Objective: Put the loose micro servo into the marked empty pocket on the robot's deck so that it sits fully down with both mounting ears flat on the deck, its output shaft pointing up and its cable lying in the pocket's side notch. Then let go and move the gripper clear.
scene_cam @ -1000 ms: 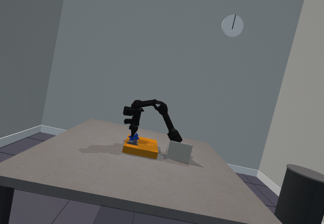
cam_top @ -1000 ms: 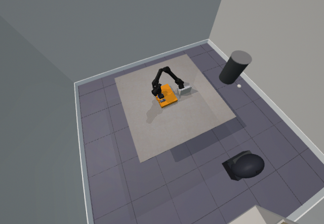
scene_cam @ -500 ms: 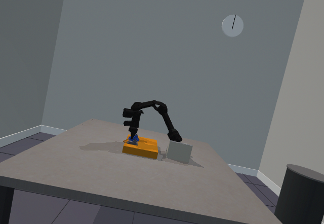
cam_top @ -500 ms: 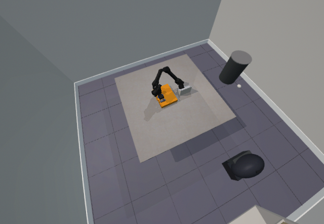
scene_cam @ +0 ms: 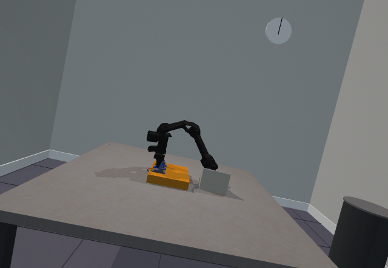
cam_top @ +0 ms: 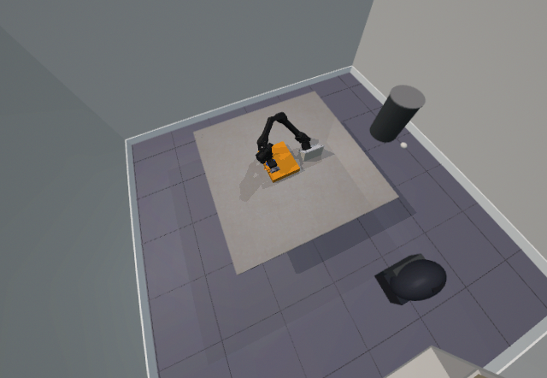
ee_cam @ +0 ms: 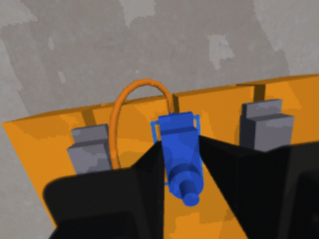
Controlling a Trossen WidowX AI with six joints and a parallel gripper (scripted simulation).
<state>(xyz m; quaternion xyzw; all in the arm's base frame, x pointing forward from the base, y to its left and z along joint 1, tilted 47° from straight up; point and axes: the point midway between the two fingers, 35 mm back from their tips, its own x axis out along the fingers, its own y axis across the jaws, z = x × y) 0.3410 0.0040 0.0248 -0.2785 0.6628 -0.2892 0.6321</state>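
The orange deck is 12 cm behind my gripper tip and 3 cm below it.
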